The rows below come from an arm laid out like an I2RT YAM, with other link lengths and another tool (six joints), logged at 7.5 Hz.
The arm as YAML. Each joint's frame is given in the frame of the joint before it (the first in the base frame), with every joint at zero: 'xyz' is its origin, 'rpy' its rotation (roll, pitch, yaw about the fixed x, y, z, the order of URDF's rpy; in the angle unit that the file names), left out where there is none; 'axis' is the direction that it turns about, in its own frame. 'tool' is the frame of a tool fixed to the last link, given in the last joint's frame.
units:
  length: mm
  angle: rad
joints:
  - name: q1
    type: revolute
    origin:
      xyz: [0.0, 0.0, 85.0]
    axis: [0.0, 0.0, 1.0]
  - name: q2
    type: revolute
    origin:
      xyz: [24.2, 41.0, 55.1]
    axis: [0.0, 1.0, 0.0]
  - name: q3
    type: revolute
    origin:
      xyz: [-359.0, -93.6, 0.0]
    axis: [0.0, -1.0, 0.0]
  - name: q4
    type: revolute
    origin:
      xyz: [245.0, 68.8, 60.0]
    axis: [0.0, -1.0, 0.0]
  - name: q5
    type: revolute
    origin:
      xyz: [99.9, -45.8, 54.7]
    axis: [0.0, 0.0, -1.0]
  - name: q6
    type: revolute
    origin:
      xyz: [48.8, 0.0, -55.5]
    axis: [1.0, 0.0, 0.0]
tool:
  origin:
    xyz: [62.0, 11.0, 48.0]
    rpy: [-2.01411, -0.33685, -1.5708]
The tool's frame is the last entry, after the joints.
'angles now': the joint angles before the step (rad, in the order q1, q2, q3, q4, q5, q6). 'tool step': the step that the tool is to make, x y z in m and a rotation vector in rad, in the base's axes. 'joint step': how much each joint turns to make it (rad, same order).
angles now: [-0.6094 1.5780 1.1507 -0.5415 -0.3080 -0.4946]
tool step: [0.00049 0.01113 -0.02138 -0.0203 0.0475 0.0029]
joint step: [0.0362 0.0015 -0.0587 0.0331 0.0545 0.0038]
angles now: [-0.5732 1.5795 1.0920 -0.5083 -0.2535 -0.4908]
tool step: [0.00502 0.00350 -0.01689 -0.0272 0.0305 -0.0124]
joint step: [0.0283 0.0168 -0.0374 0.0458 0.0550 0.0134]
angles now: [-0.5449 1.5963 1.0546 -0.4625 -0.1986 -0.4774]
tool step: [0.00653 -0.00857 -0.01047 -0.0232 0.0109 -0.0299]
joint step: [0.0011 0.0305 -0.0080 0.0435 0.0382 0.0126]
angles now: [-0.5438 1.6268 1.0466 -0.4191 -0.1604 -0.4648]
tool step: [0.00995 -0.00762 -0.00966 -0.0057 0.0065 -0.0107]
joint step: [0.0004 0.0424 0.0095 0.0310 0.0129 0.0049]
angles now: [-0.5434 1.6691 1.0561 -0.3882 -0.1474 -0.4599]
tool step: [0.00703 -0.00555 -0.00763 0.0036 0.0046 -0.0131]
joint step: [0.0000 0.0317 0.0076 0.0200 0.0064 0.0115]
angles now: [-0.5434 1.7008 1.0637 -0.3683 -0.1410 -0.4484]
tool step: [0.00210 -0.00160 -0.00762 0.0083 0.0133 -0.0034]
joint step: [0.0000 0.0191 -0.0003 0.0041 0.0016 0.0030]
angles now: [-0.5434 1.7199 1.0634 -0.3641 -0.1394 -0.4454]
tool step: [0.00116 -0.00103 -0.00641 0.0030 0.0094 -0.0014]
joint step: [0.0000 0.0137 -0.0046 0.0087 0.0027 0.0000]
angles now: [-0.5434 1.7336 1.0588 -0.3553 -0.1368 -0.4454]
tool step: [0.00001 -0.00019 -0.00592 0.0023 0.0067 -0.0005]
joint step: [0.0000 0.0092 -0.0099 0.0121 0.0015 -0.0004]
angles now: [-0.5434 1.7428 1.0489 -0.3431 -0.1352 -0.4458]
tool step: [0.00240 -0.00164 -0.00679 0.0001 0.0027 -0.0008]
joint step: [0.0000 0.0168 -0.0069 0.0213 0.0015 0.0000]
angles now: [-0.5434 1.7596 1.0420 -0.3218 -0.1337 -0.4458]
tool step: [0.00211 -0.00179 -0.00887 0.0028 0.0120 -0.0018]
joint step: [0.0000 0.0213 -0.0038 0.0133 0.0042 -0.0004]
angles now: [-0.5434 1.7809 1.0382 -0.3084 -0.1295 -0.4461]
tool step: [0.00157 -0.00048 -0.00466 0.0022 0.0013 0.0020]
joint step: [0.0004 0.0114 -0.0046 0.0137 -0.0019 -0.0008]
